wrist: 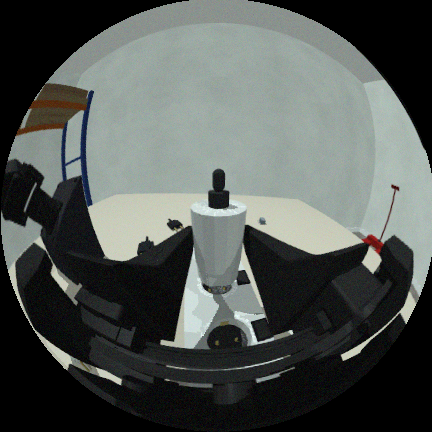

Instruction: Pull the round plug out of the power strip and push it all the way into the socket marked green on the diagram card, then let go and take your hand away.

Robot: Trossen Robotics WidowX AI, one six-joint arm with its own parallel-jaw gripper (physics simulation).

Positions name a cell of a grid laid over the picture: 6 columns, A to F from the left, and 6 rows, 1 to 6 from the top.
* gripper: D4
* round plug: D4
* white power strip: D5
